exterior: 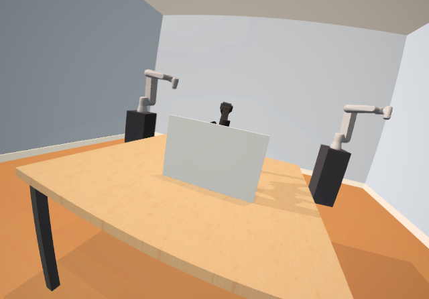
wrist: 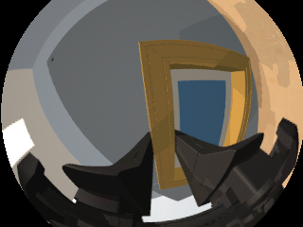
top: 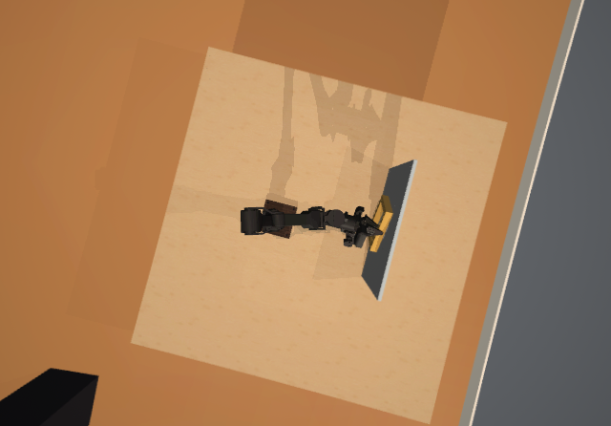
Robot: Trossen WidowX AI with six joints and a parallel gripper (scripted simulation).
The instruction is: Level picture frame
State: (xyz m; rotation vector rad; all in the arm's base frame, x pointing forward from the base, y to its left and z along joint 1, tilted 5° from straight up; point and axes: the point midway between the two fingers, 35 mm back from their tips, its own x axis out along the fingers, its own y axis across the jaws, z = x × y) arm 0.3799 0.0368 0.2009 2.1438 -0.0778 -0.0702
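The picture frame is 3 cm to the left of my gripper tip and 5 cm below it. Round my gripper tip: grey wall panel: 2 cm ahead, 2 cm to the left, 6 cm below.
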